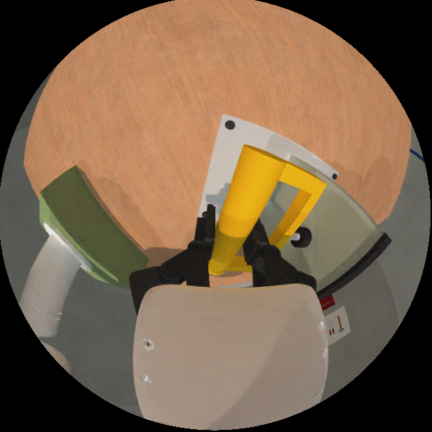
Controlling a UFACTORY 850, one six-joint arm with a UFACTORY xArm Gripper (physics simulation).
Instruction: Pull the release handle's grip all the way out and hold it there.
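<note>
The release handle's grip (256, 177) is a thick yellow cylinder, slanting from the upper middle down toward the gripper. A flat yellow bracket (296, 215) joins its right side, near a black knob (301, 237) with a short metal rod. My gripper (228, 218) has its black fingers on either side of the lower half of the grip, seemingly touching it, and is shut on it. The right fingertip is partly hidden behind the grip. A white plate (215, 165) with dark corner bolts lies behind the grip.
A pale, see-through panel (345, 225) with a dark edge strip (360, 270) stands to the right of the handle. A green curved block (95, 220) with a pale cylinder (47, 285) is at left. The wooden table top (140, 100) lies beyond. A card (340, 325) shows at lower right.
</note>
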